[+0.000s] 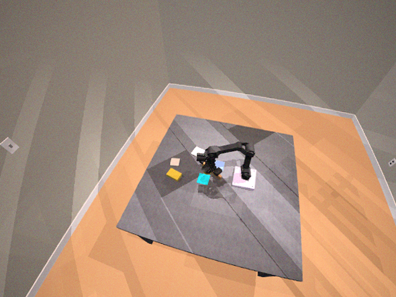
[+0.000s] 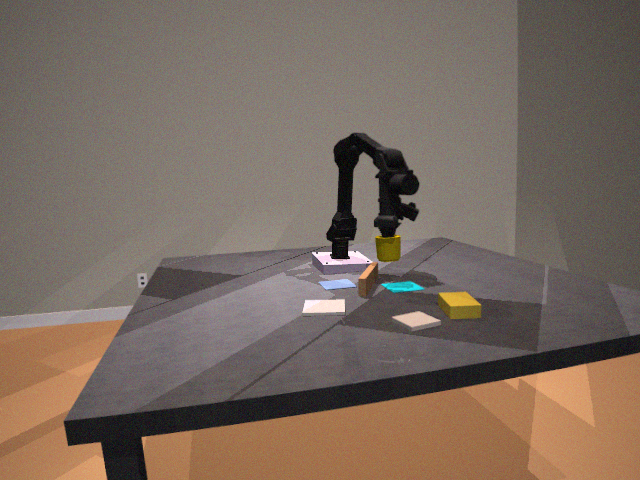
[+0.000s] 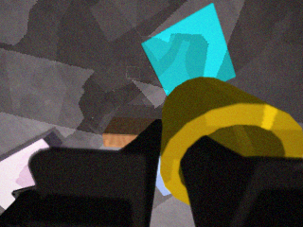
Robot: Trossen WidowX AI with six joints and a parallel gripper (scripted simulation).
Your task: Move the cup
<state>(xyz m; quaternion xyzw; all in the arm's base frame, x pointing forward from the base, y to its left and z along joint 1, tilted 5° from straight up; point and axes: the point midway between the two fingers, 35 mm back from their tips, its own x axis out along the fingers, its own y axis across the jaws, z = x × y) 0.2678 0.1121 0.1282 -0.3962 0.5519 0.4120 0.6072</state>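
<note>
Right now my gripper tip is 120 mm above the cyan pad, 40 mm short of it and 20 mm to the right of it. Round my gripper tip: yellow cup: 20 mm ahead, 10 mm to the right; wooden bar: 90 mm below, 70 mm to the right, 10 mm ahead; pale blue pad: 160 mm to the right, 120 mm below, 20 mm behind.
</note>
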